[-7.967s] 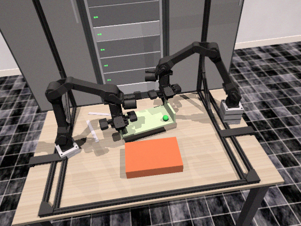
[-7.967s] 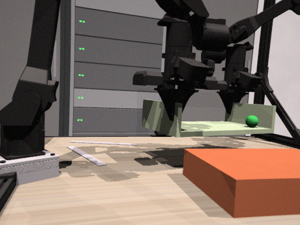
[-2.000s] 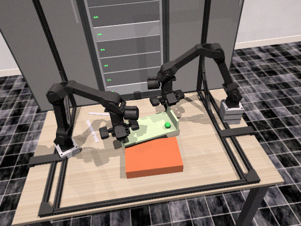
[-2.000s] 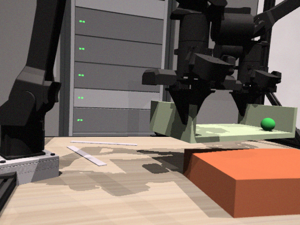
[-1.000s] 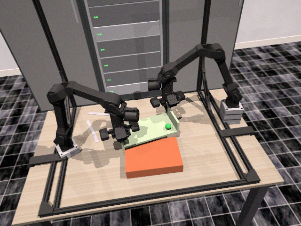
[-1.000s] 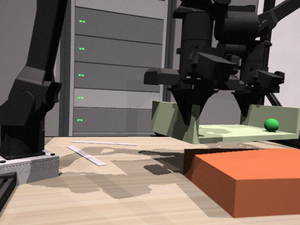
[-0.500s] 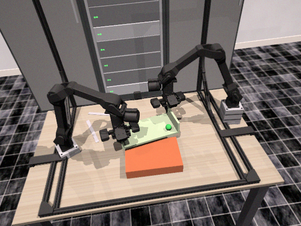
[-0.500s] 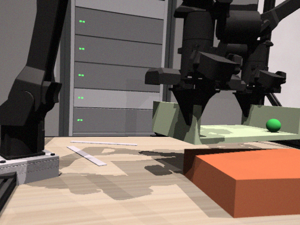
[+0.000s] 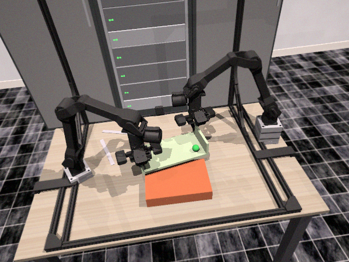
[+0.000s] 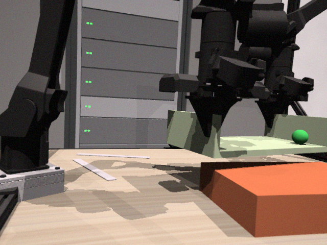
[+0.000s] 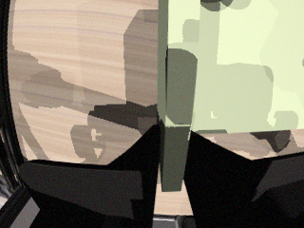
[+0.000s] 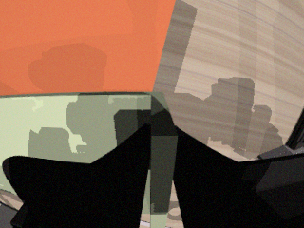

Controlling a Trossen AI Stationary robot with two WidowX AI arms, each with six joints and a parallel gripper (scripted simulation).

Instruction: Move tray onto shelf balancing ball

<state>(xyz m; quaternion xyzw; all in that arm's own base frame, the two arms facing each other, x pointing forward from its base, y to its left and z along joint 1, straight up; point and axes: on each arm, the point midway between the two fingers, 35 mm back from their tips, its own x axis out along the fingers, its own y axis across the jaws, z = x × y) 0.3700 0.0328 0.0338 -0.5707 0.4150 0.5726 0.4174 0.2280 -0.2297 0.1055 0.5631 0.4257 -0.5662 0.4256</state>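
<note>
The green ball is 120 mm ahead of my left hand, 30 mm to the right of it and 40 mm below it. Also, from my left hand: shelf 220 mm ahead, 150 mm to the right, 100 mm below; pale green tray 80 mm ahead, 140 mm to the right, 50 mm below.
</note>
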